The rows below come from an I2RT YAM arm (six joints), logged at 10 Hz.
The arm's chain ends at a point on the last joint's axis. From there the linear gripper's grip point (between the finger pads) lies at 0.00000 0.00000 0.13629 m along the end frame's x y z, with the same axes.
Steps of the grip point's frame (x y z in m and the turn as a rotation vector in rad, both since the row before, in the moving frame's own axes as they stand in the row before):
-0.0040 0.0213 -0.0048 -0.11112 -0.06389 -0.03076
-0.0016 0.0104 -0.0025 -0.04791 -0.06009 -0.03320
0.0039 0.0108 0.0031 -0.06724 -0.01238 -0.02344
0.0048 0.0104 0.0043 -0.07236 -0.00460 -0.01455
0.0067 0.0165 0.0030 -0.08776 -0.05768 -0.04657
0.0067 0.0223 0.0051 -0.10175 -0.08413 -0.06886
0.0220 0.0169 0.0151 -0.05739 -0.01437 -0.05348
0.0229 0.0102 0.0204 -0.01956 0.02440 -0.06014
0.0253 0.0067 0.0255 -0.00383 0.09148 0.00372
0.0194 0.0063 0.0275 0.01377 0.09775 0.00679
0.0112 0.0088 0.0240 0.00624 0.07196 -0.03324
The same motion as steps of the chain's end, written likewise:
0.0044 0.0061 -0.0037 -0.11112 -0.06389 -0.03076
0.0065 0.0037 -0.0021 -0.04791 -0.06009 -0.03320
0.0055 0.0016 0.0034 -0.06724 -0.01238 -0.02344
0.0054 0.0005 0.0047 -0.07236 -0.00460 -0.01455
0.0143 0.0044 0.0038 -0.08776 -0.05768 -0.04657
0.0176 0.0081 0.0063 -0.10175 -0.08413 -0.06886
0.0237 0.0090 0.0153 -0.05739 -0.01437 -0.05348
0.0195 0.0076 0.0205 -0.01956 0.02440 -0.06014
0.0129 0.0062 0.0261 -0.00383 0.09148 0.00372
0.0061 0.0081 0.0282 0.01377 0.09775 0.00679
0.0014 0.0098 0.0244 0.00624 0.07196 -0.03324

